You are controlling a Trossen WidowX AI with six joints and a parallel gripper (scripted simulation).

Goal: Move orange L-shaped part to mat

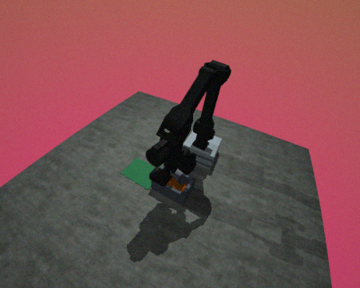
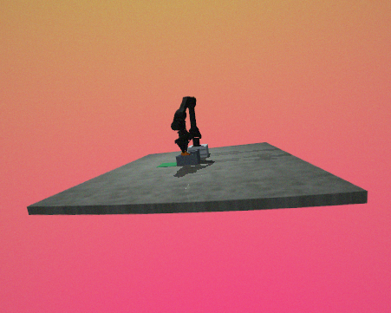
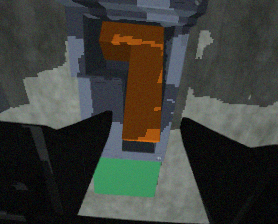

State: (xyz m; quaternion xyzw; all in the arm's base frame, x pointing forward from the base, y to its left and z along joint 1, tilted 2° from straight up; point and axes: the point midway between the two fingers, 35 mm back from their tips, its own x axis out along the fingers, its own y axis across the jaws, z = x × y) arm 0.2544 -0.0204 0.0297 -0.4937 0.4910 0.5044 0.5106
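The orange l-shaped part lies 20 mm behind my gripper tip, 30 mm to the left of it and 40 mm below it. From my gripper tip the other things lie so: green mat: 20 mm behind, 140 mm to the right, 100 mm below.
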